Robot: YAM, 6 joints.
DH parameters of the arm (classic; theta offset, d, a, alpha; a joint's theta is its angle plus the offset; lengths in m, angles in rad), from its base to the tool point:
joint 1: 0 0.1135 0.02 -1.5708
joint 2: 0 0 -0.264 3.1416
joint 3: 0.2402 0 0.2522 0
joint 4: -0.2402 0 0.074 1.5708
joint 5: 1.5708 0 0 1.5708
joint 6: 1.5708 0.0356 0 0
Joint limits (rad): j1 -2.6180..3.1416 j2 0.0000..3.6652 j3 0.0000..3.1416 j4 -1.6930..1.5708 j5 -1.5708..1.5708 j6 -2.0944..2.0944
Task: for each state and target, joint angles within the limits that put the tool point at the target. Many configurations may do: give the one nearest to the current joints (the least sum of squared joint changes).
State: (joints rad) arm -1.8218 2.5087 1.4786 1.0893 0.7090 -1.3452
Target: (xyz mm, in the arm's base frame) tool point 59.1 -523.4 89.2
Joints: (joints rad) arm -1.4163 2.5697 1.5684 1.0677 0.6709 -1.3452
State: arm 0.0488 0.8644 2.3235 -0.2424 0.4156 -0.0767
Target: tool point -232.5 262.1 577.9
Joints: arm -0.8781 0.5823 2.4823 -0.2015 0.3302 -0.0767
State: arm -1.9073 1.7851 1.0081 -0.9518 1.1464 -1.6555
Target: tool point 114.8 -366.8 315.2
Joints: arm -1.1847 1.7773 1.5885 -0.6959 1.1038 -1.6555
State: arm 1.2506 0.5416 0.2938 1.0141 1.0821 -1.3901
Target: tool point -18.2 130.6 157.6
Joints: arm 1.9666 0.6793 0.0000 0.5091 1.2305 -1.3901
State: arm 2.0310 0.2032 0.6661 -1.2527 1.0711 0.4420
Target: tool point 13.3 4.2 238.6
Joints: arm 1.9837 0.0403 0.6506 -1.3901 0.4001 0.4420
